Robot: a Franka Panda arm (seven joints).
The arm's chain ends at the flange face. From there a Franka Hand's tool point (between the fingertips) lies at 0.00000 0.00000 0.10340 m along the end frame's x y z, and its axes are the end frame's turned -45 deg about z.
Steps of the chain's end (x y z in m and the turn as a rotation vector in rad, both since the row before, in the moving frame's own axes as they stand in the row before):
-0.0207 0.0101 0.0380 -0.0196 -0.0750 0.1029
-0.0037 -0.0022 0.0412 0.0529 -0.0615 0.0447
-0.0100 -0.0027 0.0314 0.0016 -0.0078 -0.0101
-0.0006 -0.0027 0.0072 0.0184 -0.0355 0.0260
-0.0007 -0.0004 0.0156 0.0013 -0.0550 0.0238
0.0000 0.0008 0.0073 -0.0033 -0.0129 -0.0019
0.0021 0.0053 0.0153 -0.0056 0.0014 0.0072
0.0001 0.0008 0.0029 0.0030 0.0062 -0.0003
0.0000 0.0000 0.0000 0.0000 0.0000 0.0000
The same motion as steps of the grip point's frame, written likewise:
-0.0285 -0.0119 0.0377 0.0392 -0.0669 0.1029
-0.0015 -0.0125 0.0409 0.0809 -0.0061 0.0447
-0.0056 -0.0097 0.0314 0.0066 -0.0044 -0.0101
0.0003 -0.0063 0.0071 0.0381 -0.0121 0.0260
-0.0041 -0.0049 0.0154 0.0398 -0.0380 0.0238
-0.0018 -0.0001 0.0073 0.0068 -0.0115 -0.0019
-0.0026 0.0057 0.0153 -0.0049 -0.0030 0.0072
0.0002 0.0009 0.0029 -0.0023 0.0065 -0.0003
0.0000 0.0000 0.0000 0.0000 0.0000 0.0000

